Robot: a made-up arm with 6 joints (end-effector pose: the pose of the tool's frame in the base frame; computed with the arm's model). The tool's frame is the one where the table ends.
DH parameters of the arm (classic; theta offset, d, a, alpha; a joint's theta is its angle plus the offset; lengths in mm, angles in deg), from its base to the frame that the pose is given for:
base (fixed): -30.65 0 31.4 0
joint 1: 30.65 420 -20 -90
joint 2: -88.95 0 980.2 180
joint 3: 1.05 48 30 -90
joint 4: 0 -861 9 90
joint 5: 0 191 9 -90
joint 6: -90 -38 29 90
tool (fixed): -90 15 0 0
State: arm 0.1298 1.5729 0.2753 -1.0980 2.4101 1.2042
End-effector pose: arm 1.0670 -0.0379 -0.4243 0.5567 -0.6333 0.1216 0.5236
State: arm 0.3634 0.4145 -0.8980 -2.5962 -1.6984 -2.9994
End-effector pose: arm 0.5405 0.2917 0.4564 0.8800 0.4209 0.2153 0.0466
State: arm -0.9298 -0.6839 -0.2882 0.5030 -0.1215 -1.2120
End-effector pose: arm -0.0536 -0.2776 1.6320 -0.8377 0.3944 -0.2860 0.2467
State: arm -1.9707 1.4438 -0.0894 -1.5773 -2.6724 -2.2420
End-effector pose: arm -0.3449 -0.7863 -0.3032 0.7004 -0.3676 0.3882 0.4729
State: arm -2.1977 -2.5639 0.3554 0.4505 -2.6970 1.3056
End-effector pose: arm 0.6469 1.2762 -0.2929 0.2979 -0.8559 -0.3559 0.2282
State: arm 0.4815 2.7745 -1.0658 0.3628 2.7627 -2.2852
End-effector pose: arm -0.2308 -0.3640 -0.0545 -0.2954 0.4125 0.3789 0.7740
